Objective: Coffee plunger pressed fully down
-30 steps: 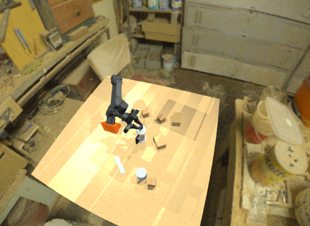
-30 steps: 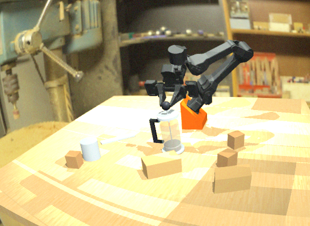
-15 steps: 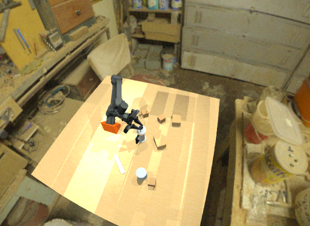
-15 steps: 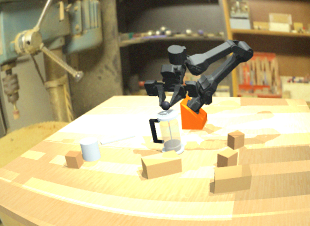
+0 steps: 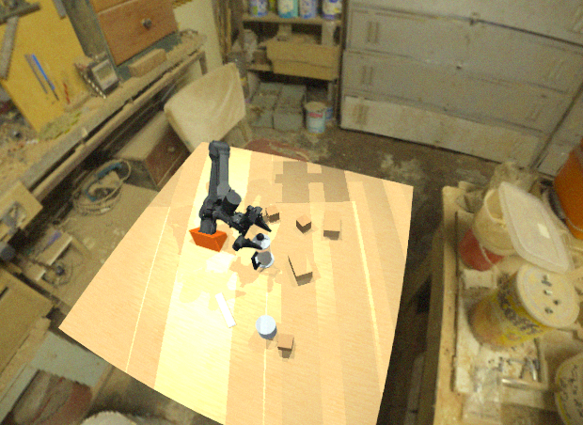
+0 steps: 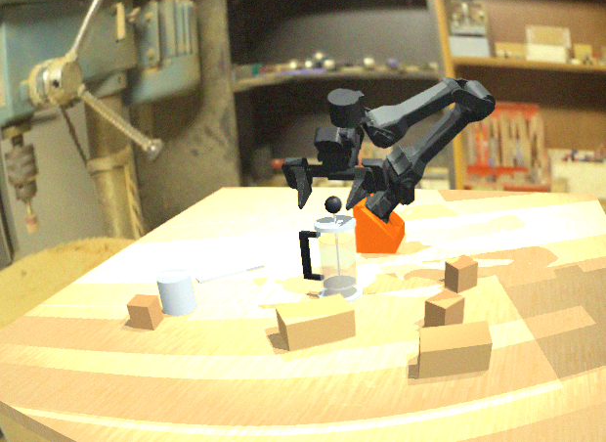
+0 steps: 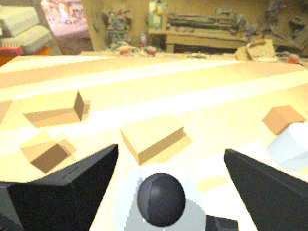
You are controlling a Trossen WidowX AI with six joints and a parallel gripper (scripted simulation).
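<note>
Now: the glass coffee press 30 mm behind my gripper tip and 90 mm below it. Also, from my gripper tip: white bar 130 mm behind, 240 mm to the right, 170 mm below.
</note>
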